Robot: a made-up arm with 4 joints.
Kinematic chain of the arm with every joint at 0, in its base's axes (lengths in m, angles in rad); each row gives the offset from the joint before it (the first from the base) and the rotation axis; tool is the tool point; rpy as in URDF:
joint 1: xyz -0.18 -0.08 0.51 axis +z
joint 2: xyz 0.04 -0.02 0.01 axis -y
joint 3: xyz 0.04 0 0.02 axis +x
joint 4: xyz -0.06 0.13 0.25 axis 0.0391 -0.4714 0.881
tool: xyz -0.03 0 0.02 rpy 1.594 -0.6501 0.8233
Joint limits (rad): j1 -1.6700..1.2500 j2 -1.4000..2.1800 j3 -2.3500..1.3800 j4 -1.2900..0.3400
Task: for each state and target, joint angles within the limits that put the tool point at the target. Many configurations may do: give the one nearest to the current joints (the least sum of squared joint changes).
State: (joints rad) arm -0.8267 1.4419 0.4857 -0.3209
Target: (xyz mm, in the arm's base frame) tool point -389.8 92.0 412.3
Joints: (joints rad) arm -0.7683 1.7613 0.4692 -0.2348
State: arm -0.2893 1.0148 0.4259 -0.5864
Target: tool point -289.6 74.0 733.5
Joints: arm -0.4791 0.5999 0.0636 0.2394
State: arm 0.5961 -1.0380 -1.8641 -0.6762
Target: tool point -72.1 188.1 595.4
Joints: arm -0.1659 -0.9248 -0.9667 -0.2400
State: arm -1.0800 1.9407 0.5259 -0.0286
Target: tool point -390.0 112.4 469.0
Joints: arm -0.9905 1.5750 0.6183 -0.0327
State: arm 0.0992 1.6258 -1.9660 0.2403
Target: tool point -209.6 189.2 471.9
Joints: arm 0.1200 1.4763 -1.1013 0.3400
